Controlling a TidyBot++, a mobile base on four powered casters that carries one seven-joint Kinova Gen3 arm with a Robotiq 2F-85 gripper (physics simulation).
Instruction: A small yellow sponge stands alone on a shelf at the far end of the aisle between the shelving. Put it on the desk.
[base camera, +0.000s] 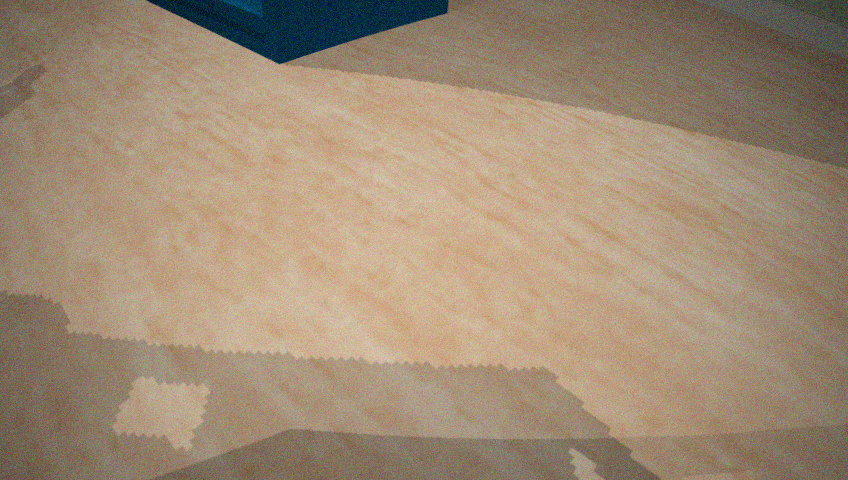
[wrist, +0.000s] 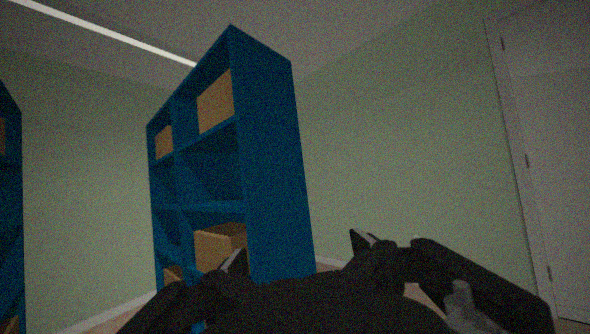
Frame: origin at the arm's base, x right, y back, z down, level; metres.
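Seen in the pictures: gripper, fingertip midpoint: (wrist: 299, 250).
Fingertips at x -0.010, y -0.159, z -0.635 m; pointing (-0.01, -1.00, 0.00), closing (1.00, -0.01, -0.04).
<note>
A point is followed by its place in that frame.
My gripper (wrist: 299, 250) @(z -0.635, x -0.010, y -0.159 m) is open and empty at the bottom of the wrist view, its two black fingers wide apart. Beyond the fingers stands a tall blue shelf unit (wrist: 270, 165) @(z -0.785, x -0.124, y -0.999 m), with its end panel and open compartments showing. The lower corner of a blue shelf unit (base camera: 357, 29) @(z 0.377, x -0.113, y -1.011 m) shows at the top of the base camera view. The yellow sponge and the desk do not show in either view.
Brown boxes (wrist: 216, 102) @(z -1.193, x -0.402, y -1.049 m) (wrist: 164, 142) @(z -1.187, x -1.180, y -1.725 m) (wrist: 212, 250) @(z -0.315, x -0.566, y -1.191 m) sit in the shelf unit's compartments. Part of another blue shelf unit (wrist: 11, 195) @(z -0.829, x -2.166, y -1.416 m) stands at the far left. A pale door (wrist: 555, 175) @(z -0.521, x 1.661, y -1.161 m) is at the right, in the green wall (wrist: 400, 150) @(z -0.849, x 1.034, y -1.732 m). Shadows cross the wooden floor (base camera: 416, 237) @(z 0.397, x 0.016, y -0.460 m).
</note>
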